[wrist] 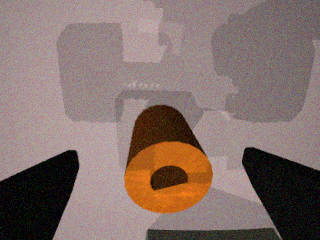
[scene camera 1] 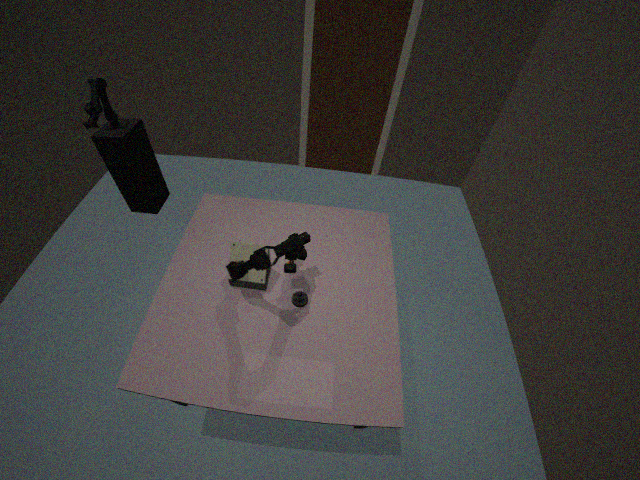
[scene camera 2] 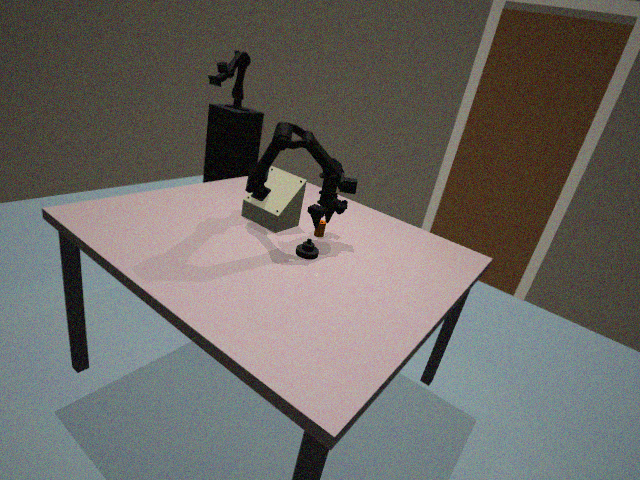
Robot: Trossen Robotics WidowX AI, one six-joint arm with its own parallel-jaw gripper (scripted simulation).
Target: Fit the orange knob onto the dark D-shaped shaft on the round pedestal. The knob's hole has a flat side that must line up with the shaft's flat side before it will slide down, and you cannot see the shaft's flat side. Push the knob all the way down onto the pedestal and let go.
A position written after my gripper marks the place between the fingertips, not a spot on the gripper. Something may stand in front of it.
My gripper (scene camera 2: 321, 225) is open and holds nothing. Further things: an orange knob (wrist: 167, 171).
My gripper shows as well in the wrist view (wrist: 163, 157).
